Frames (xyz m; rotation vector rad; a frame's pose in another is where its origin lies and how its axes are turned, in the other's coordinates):
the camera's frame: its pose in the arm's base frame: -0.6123 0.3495 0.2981 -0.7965 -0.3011 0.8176
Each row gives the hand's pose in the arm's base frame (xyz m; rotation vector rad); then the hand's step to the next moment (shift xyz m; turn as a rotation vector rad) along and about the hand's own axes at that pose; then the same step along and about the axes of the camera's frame.
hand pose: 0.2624 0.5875 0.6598 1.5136 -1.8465 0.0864
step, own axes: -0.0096 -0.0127 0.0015 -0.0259 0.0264 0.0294
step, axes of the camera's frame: 0.0102 0.0041 -0.0116 -0.0114 0.0449 0.0094
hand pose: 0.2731 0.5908 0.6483 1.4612 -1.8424 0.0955
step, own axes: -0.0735 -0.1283 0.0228 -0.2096 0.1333 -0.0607
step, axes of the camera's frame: 0.0763 0.0276 -0.1257 0.1347 0.1643 0.1423
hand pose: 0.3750 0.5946 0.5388 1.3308 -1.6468 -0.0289
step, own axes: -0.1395 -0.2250 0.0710 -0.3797 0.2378 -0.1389
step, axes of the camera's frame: 0.0671 0.1197 -0.2373 0.2683 0.2819 0.2619
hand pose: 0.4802 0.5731 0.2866 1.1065 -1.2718 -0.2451
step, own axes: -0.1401 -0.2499 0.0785 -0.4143 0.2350 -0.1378
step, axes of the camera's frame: -0.0446 0.1899 -0.2241 0.2782 0.3151 0.2629
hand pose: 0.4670 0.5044 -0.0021 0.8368 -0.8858 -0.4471
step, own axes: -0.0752 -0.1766 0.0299 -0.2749 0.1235 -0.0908
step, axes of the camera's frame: -0.0908 0.1289 -0.1134 0.1704 0.2198 0.1473
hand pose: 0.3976 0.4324 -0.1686 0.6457 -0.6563 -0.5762
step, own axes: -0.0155 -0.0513 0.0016 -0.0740 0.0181 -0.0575
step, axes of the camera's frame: -0.0328 0.0331 -0.0265 0.0614 0.0724 0.0096
